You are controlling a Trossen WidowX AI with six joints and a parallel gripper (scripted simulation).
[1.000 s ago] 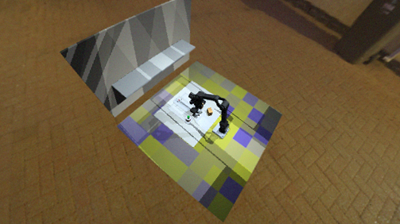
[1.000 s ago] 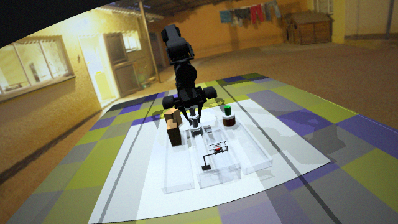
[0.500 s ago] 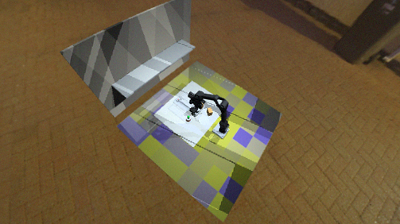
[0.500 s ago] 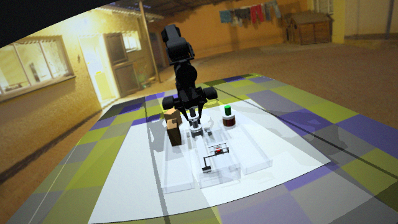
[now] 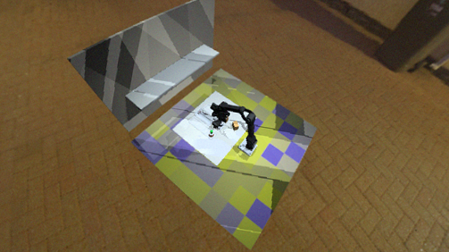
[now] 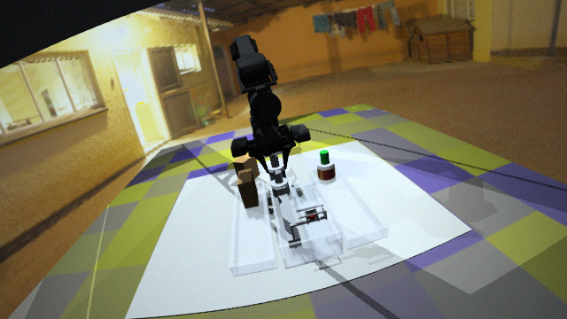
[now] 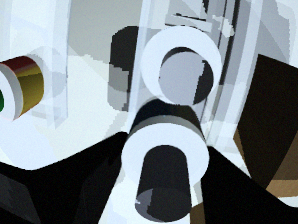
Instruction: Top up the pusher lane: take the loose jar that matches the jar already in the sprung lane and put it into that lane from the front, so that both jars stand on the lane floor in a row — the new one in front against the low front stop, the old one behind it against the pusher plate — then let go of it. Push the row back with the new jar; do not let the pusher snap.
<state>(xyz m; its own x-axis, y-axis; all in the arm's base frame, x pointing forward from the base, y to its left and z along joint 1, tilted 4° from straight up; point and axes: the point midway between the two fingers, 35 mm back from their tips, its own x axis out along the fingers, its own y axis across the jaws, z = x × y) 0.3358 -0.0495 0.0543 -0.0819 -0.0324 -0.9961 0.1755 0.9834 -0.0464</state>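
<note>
My gripper tip is 1 cm short of the tan box, 8 cm to the left of it and 2 cm above it. Also, from my gripper tip: pusher mechanism (15 cm ahead, 1 cm below).
</note>
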